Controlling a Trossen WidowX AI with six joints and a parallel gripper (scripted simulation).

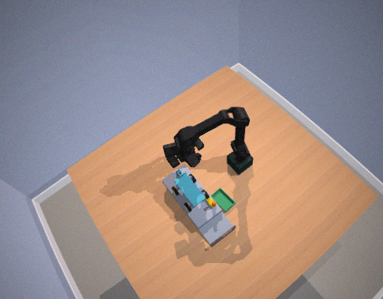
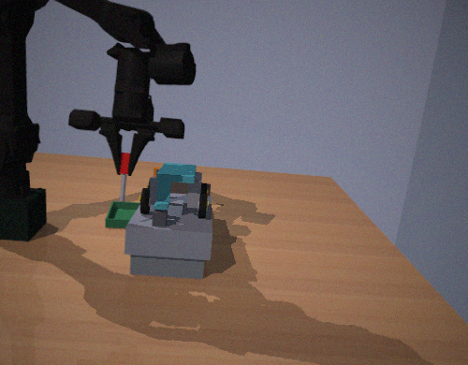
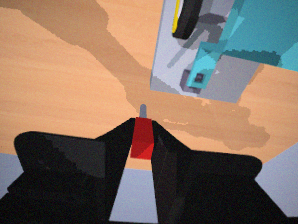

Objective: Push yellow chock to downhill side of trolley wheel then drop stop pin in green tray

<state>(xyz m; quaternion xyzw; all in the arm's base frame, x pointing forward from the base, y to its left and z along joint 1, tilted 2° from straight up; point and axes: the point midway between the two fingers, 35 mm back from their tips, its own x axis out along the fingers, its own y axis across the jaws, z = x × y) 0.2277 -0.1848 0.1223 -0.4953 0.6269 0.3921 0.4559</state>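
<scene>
Right now the green tray is 25 cm to the left of my gripper tip, 19 cm below it and 1 cm ahead of it. Also, from my gripper tip: red-headed stop pin: right at my gripper tip; trolley: 12 cm to the left, 11 cm ahead, 7 cm below; grey ramp: 13 cm below, 12 cm to the left, 11 cm ahead.
</scene>
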